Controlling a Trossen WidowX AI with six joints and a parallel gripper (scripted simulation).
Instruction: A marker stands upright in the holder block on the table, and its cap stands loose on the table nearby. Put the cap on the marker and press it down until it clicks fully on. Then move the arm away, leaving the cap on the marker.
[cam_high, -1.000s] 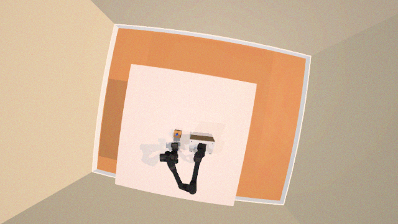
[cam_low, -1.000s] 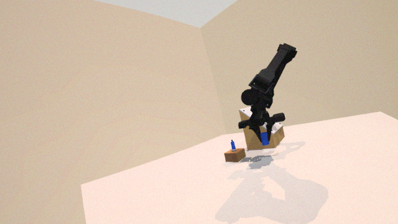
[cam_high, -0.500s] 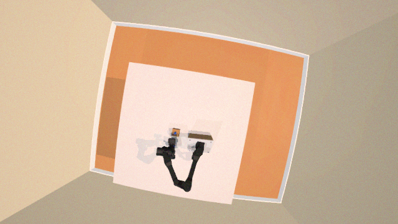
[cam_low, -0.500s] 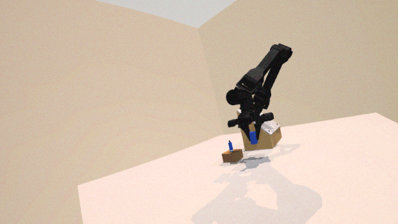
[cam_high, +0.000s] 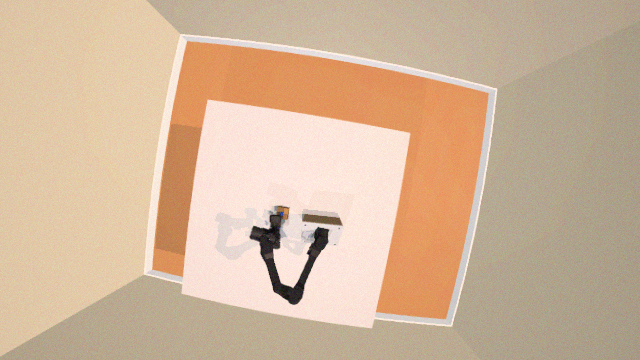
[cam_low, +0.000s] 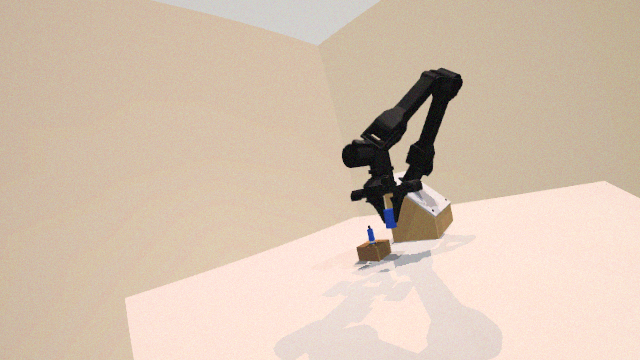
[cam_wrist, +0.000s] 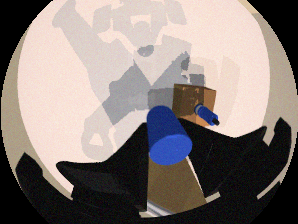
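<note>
Now: gripper tip 8 cm to the left of the brown holder block and 8 cm above it. Also, from my gripper tip: blue cap (1 cm above).
</note>
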